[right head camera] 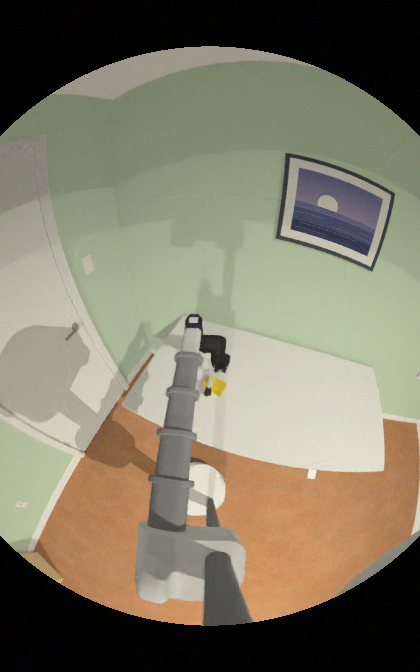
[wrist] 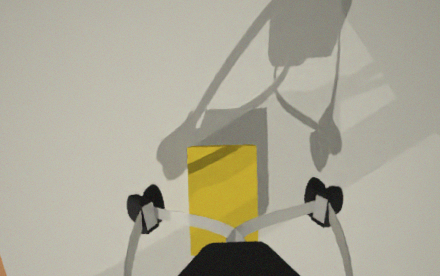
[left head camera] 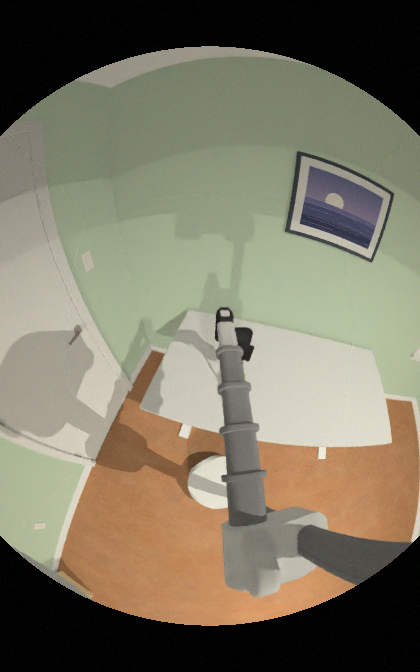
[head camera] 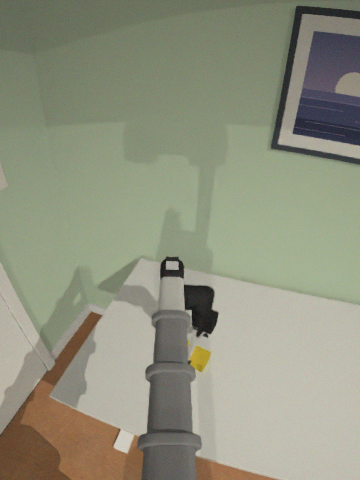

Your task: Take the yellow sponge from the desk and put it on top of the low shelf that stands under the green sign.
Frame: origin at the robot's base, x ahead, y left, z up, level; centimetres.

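Seen in the pictures: gripper, between the fingertips: (wrist: 233, 197) (head camera: 194, 352).
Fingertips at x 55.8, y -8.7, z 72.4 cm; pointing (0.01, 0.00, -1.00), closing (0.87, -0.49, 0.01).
Note:
A point is followed by its place in that frame.
The yellow sponge (head camera: 200, 359) {y -10.3, x 52.3, z 73.8 cm} (right head camera: 217, 386) (wrist: 223, 190) {y -7.4, x 55.5, z 73.8 cm} lies on the white desk (head camera: 290, 380) {y -42.2, x 45.2, z 69.3 cm} (left head camera: 310, 395) (right head camera: 300, 405) (wrist: 75, 100) {y 9.1, x 46.0, z 69.3 cm}. In the left head view a sliver of yellow shows beside the arm. My gripper (wrist: 233, 197) {y -8.7, x 55.8, z 72.4 cm} is open. In the wrist view its two black fingertips stand wide apart, one on each side of the sponge and apart from it. The fingers' shadow falls on the desk beyond the sponge, so the fingertips hang above the desk top. In the head view the arm hides part of the gripper. The low shelf and the green sign do not show in these views.
A round white stool (left head camera: 207, 482) (right head camera: 207, 489) stands on the floor in front of the desk, partly behind the arm. A framed picture (head camera: 330, 90) {y -49.5, x 93.3, z 154.8 cm} (left head camera: 340, 207) (right head camera: 335, 212) hangs on the green wall behind the desk. A door (left head camera: 30, 280) (right head camera: 25, 280) is at the left.

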